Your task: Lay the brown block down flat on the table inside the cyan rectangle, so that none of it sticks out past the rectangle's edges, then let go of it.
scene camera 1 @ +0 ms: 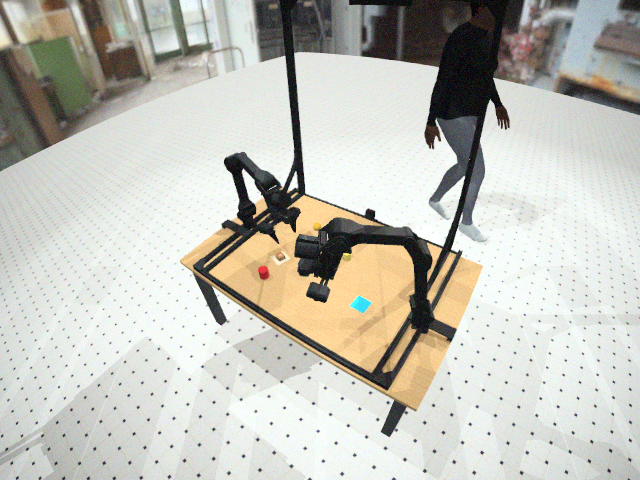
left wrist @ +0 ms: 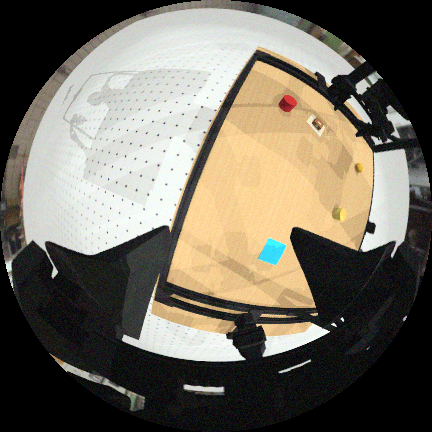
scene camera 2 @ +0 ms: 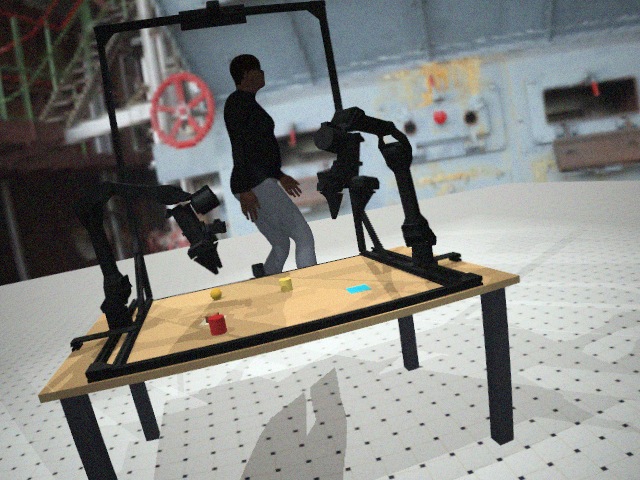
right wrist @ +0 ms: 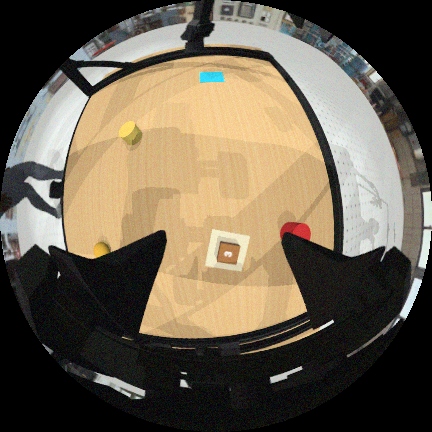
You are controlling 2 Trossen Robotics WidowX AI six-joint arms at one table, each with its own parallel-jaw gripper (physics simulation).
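Pixels of known places: left gripper, fingertip midpoint: (left wrist: 233,232) (scene camera 2: 345,219); right gripper, fingertip midpoint: (scene camera 1: 286,238) (left wrist: 345,122) (scene camera 2: 219,270) (right wrist: 226,237); left arm's base at its link origin: (scene camera 1: 420,322) (left wrist: 244,318) (scene camera 2: 424,263) (right wrist: 195,48); right arm's base at its link origin: (scene camera 1: 249,225) (left wrist: 330,93) (scene camera 2: 121,327) (right wrist: 208,353).
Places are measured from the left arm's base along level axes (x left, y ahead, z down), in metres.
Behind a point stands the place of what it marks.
Observation:
The brown block (scene camera 1: 280,255) {x -0.216, y 0.635, z 0.000 m} (left wrist: 317,123) {x -0.209, y 0.629, z 0.000 m} (right wrist: 228,253) {x -0.218, y 0.637, z 0.000 m} has a white mark on its top face and stands on a cream square (scene camera 1: 283,260) (left wrist: 320,132) {x -0.232, y 0.609, z 0.017 m} (right wrist: 244,250) {x -0.191, y 0.651, z 0.018 m}. In scene camera 2 it is mostly hidden behind the red cylinder. The cyan rectangle (scene camera 1: 360,304) {x -0.050, y 0.239, z 0.018 m} (scene camera 2: 358,288) {x -0.052, y 0.236, z 0.018 m} (left wrist: 272,251) {x -0.052, y 0.238, z 0.018 m} (right wrist: 212,77) {x -0.052, y 0.247, z 0.018 m} lies bare on the table, well away from the block. My right gripper (scene camera 1: 285,236) {x -0.213, y 0.588, z -0.116 m} (scene camera 2: 217,269) {x -0.213, y 0.588, z -0.116 m} (right wrist: 226,237) {x -0.213, y 0.588, z -0.116 m} is open and empty above the table near the block. My left gripper (scene camera 2: 347,209) {x 0.093, y 0.352, z -0.212 m} (left wrist: 233,232) {x 0.093, y 0.352, z -0.212 m} is open and empty, high above the table.
A red cylinder (scene camera 1: 263,272) {x -0.083, y 0.657, z -0.022 m} (scene camera 2: 217,324) {x -0.078, y 0.672, z -0.009 m} (left wrist: 288,103) {x -0.090, y 0.648, z -0.021 m} (right wrist: 296,231) {x -0.105, y 0.655, z -0.023 m} stands close beside the cream square. A yellow cylinder (scene camera 1: 346,256) {x -0.268, y 0.346, z -0.012 m} (scene camera 2: 285,284) {x -0.271, y 0.358, z -0.006 m} (left wrist: 339,214) {x -0.271, y 0.347, z -0.017 m} (right wrist: 130,132) {x -0.281, y 0.365, z -0.018 m} and a small yellow-orange ball (scene camera 1: 316,226) {x -0.434, y 0.531, z -0.012 m} (scene camera 2: 215,293) {x -0.432, y 0.541, z -0.007 m} (left wrist: 358,167) {x -0.432, y 0.528, z -0.008 m} (right wrist: 102,250) {x -0.433, y 0.536, z -0.011 m} are farther back. A black frame borders the table.

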